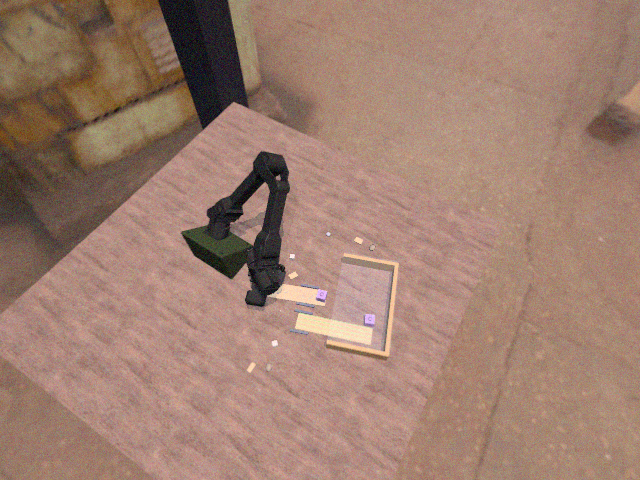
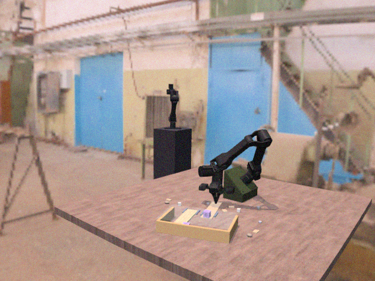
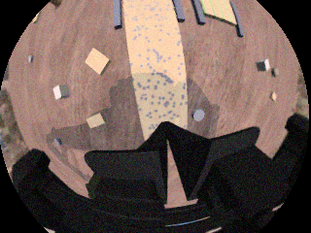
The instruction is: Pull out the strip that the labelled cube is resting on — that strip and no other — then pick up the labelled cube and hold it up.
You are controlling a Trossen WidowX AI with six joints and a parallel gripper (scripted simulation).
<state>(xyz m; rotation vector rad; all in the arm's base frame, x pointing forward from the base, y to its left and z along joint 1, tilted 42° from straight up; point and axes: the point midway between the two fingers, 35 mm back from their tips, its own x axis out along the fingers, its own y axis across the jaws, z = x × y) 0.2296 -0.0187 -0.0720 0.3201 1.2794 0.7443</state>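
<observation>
My gripper tip is now 90 mm short of the dotted strip and 30 mm to the right of it.
</observation>
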